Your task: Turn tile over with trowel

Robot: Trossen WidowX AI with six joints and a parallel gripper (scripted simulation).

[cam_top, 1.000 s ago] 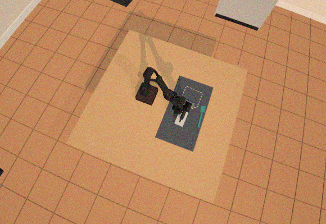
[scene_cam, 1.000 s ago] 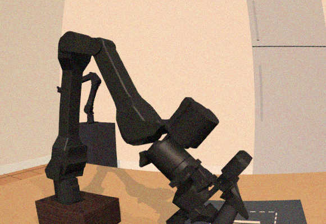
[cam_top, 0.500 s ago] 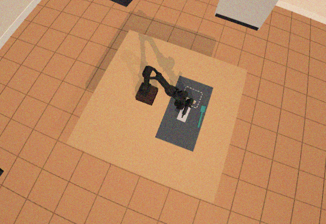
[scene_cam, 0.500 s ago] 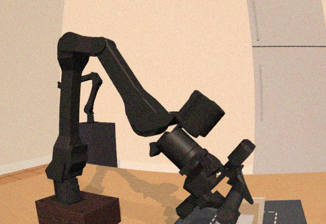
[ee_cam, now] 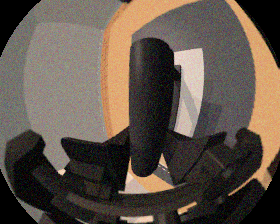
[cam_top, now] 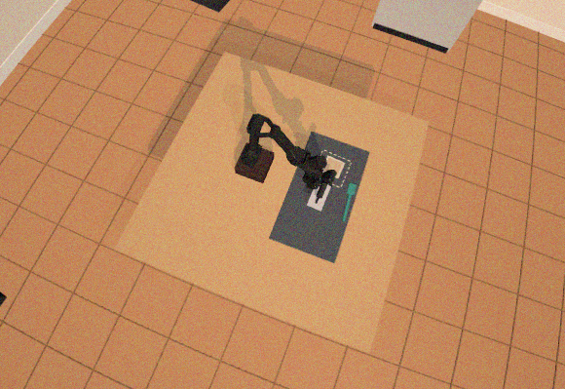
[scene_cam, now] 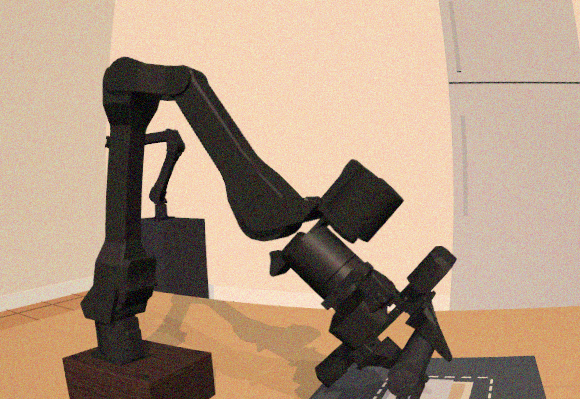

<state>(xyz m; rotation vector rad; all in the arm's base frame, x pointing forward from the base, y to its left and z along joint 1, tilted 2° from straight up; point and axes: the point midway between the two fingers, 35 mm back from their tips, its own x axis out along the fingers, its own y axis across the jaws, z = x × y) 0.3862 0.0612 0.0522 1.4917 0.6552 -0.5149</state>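
The dark grey mat lies 10 mm behind my gripper tip, 10 mm to the right of it and 120 mm below it. Round my gripper tip: tile: 30 mm behind, 150 mm to the left, 100 mm below; teal long-handled tool: 120 mm ahead, 30 mm to the left, 100 mm below.
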